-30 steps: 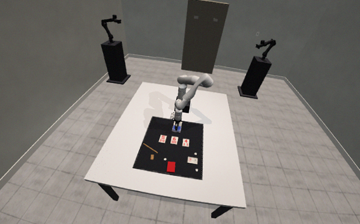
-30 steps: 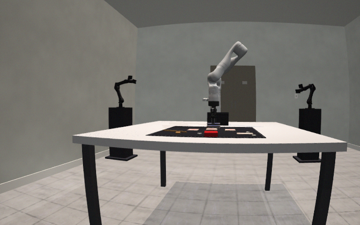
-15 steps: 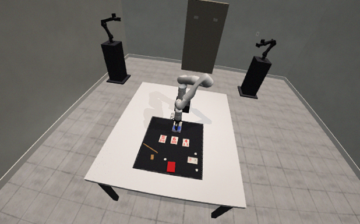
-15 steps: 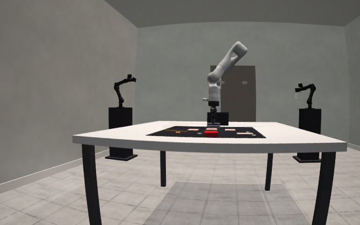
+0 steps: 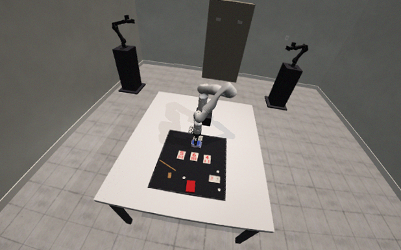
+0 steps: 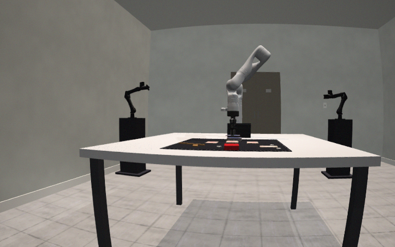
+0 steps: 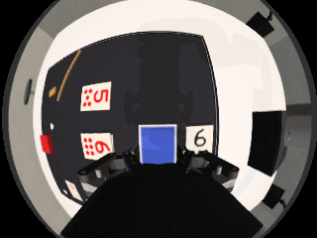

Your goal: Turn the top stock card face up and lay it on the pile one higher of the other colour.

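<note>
My gripper is now 9 cm past the black 6 card, 4 cm above it and 1 cm to the right of it. From my hand the other things lie so: wooden stick: 28 cm ahead, 20 cm to the right, 4 cm below; then black mat: 17 cm ahead, 6 cm below; then blue-backed card: 1 cm below.
</note>
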